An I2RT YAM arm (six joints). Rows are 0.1 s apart.
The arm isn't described. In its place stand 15 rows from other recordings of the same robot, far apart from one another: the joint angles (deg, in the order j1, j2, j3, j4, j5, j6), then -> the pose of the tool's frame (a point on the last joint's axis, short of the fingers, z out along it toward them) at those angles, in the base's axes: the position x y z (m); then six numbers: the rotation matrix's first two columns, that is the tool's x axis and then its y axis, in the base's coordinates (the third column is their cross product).
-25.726 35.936 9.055 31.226 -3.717 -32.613 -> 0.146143 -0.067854 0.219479 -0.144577 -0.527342 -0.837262 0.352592 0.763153 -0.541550
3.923 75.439 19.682 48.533 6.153 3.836 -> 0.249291 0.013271 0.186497 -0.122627 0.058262 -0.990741 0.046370 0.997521 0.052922
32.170 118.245 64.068 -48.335 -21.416 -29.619 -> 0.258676 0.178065 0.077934 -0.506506 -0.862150 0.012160 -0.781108 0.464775 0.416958
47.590 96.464 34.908 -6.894 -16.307 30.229 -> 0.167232 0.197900 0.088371 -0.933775 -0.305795 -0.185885 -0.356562 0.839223 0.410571
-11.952 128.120 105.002 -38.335 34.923 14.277 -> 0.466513 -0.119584 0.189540 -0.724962 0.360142 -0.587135 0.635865 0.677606 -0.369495
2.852 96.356 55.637 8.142 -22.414 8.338 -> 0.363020 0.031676 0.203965 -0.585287 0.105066 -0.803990 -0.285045 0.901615 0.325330
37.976 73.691 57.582 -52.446 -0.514 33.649 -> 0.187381 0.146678 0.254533 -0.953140 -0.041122 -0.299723 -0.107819 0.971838 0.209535
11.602 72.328 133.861 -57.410 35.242 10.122 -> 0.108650 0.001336 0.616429 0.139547 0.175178 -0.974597 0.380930 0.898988 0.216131
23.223 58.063 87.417 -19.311 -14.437 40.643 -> 0.153912 0.075699 0.528852 -0.274067 0.568794 -0.775475 -0.565316 0.557045 0.608374
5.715 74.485 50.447 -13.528 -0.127 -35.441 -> 0.283027 0.028404 0.256059 -0.435485 -0.626342 -0.646567 -0.434325 0.775315 -0.458529
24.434 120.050 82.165 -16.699 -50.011 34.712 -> 0.387991 0.206237 0.159970 -0.991490 -0.048517 -0.120805 -0.128287 0.521948 0.843275
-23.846 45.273 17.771 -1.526 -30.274 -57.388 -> 0.163496 -0.052644 0.190323 -0.193679 -0.709752 -0.677304 -0.402963 0.687004 -0.604687
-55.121 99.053 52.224 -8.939 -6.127 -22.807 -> 0.194378 -0.272207 0.146137 -0.738688 0.385729 -0.552769 0.536988 0.832438 -0.136715
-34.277 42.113 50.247 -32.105 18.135 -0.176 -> 0.123273 -0.097428 0.340791 -0.338079 0.226890 -0.913358 0.769199 0.625798 -0.129262
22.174 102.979 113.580 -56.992 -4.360 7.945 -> 0.355130 0.147661 0.395522 -0.722806 -0.145759 -0.675504 -0.328128 0.932672 0.149854
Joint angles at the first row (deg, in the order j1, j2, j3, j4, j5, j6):
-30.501, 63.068, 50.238, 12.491, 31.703, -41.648
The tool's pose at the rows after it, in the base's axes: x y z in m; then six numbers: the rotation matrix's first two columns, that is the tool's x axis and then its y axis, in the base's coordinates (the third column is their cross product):
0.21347 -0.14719 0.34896 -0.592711 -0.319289 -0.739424 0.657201 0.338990 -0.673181
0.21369 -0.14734 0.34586 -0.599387 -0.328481 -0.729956 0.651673 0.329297 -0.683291
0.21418 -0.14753 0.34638 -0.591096 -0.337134 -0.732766 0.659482 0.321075 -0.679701
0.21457 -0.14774 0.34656 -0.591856 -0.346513 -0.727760 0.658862 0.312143 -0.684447
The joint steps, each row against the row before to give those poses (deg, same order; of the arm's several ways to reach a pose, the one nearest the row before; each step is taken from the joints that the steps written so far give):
0.065, 0.416, -0.938, 2.294, 0.109, -0.984
0.001, 0.088, -0.875, 1.487, 0.045, -1.071
0.021, 0.151, -0.243, 1.465, 0.021, -0.306
0.001, 0.131, -0.195, 1.071, -0.020, -0.787

